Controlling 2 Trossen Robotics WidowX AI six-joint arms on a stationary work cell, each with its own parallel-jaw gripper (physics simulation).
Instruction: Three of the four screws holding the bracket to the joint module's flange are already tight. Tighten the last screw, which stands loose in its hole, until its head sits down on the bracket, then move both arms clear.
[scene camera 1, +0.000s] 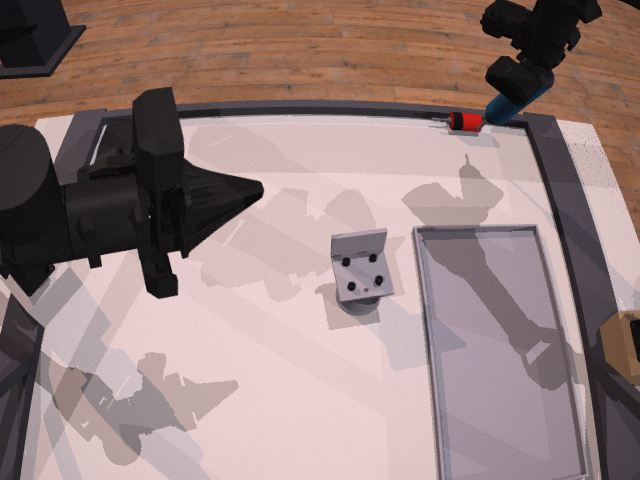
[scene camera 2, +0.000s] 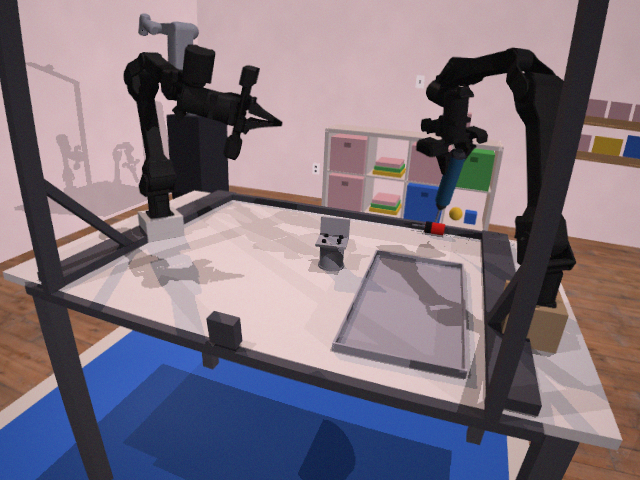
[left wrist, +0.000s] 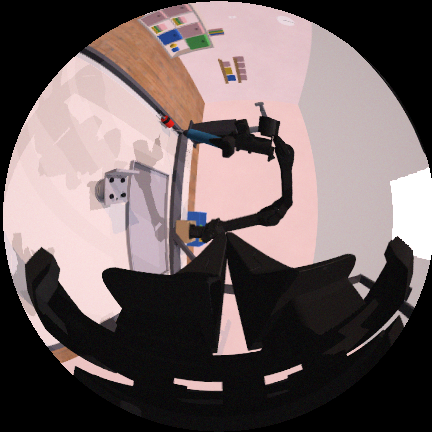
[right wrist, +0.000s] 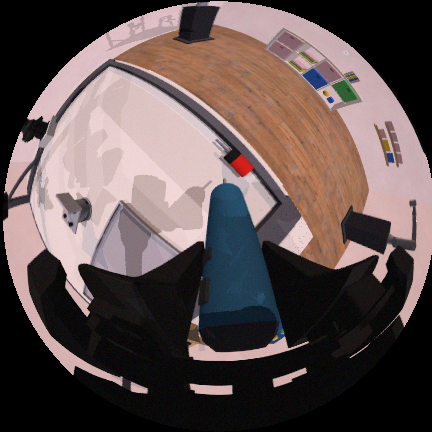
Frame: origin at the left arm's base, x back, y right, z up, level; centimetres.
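Seen in the pictures: left gripper, between the fingertips: (scene camera 1: 262, 189) (scene camera 2: 282, 124) (left wrist: 225, 237); right gripper, between the fingertips: (scene camera 2: 450, 172) (left wrist: 211, 138) (right wrist: 233, 246); left arm's base, origin of its link: (scene camera 1: 32, 271) (scene camera 2: 159, 213); right arm's base, origin of its link: (left wrist: 191, 230).
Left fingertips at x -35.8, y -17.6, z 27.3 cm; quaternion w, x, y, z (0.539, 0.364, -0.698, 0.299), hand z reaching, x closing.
Pixels of each thing's top centre, then the offset from my left fingertips to it.
- round joint module, centre of its top: (scene camera 1: 362, 273) (scene camera 2: 332, 240) (left wrist: 115, 187) (right wrist: 70, 212) dy -11.6, dx -4.2, dz -26.6 cm
- shallow grey tray, centre of its top: (scene camera 1: 504, 350) (scene camera 2: 411, 295) (right wrist: 118, 286) (left wrist: 150, 226) dy -15.3, dx -26.7, dz -31.4 cm
- dark block, centre of its top: (scene camera 2: 223, 316) (left wrist: 117, 332) dy +22.5, dx -20.4, dz -27.3 cm
The grey bracket (scene camera 1: 359, 242) (scene camera 2: 334, 226) (left wrist: 117, 188) sits on the round joint module (scene camera 1: 359, 307) (scene camera 2: 330, 259) (right wrist: 85, 210) on the table. Several black screw heads show on its flat plate, one (scene camera 1: 378, 280) at the front right; I cannot tell which stands higher. My right gripper (scene camera 2: 454, 153) (right wrist: 233, 246) is shut on the blue screwdriver (scene camera 1: 504, 108) (scene camera 2: 449, 180) (left wrist: 202, 136) (right wrist: 235, 285), well away from the bracket at the far right, its tip pointing down. My left gripper (scene camera 1: 261, 190) (scene camera 2: 280, 122) (left wrist: 225, 237) is shut and empty, raised to the left of the bracket.
A red and black part with thin prongs (scene camera 1: 467, 121) (scene camera 2: 436, 228) (left wrist: 167, 121) (right wrist: 240, 164) lies at the far edge, near the screwdriver's tip. A shallow grey tray (scene camera 1: 491, 423) (scene camera 2: 403, 330) lies right of the bracket. A dark block (scene camera 2: 223, 330) stands at the near frame edge.
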